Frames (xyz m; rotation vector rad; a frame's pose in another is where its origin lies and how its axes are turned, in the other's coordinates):
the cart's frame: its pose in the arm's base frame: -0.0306 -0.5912 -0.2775 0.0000 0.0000 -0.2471
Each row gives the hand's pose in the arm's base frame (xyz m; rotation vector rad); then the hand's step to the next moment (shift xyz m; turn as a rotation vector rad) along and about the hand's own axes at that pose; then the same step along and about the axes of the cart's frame.
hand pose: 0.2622 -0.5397 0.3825 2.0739 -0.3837 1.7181
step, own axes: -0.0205 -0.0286 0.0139 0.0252 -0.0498 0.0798
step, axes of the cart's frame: 0.0163 0.0219 -0.0262 0.0925 0.0299 0.0057
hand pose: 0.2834 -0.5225 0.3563 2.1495 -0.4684 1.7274
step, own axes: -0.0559 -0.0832 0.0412 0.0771 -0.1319 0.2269
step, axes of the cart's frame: 0.0464 0.0706 -0.0678 0.2619 0.0757 0.0221
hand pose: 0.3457 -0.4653 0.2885 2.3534 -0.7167 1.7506
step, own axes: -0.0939 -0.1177 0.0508 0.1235 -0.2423 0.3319
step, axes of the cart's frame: 0.0456 0.1279 -0.0826 0.3966 0.1557 0.0511
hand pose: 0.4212 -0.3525 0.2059 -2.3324 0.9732 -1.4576
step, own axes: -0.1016 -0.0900 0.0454 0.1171 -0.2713 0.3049
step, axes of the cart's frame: 0.0152 0.1337 -0.0489 0.3765 0.1816 0.0742
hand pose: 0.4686 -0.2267 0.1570 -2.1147 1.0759 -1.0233
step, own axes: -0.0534 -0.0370 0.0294 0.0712 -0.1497 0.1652
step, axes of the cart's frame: 0.0016 0.0707 -0.0093 0.2093 0.0945 0.0452
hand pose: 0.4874 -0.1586 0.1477 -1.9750 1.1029 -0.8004
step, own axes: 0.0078 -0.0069 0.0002 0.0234 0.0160 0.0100
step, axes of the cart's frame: 0.0074 -0.0025 0.0069 0.0167 -0.0202 -0.0147
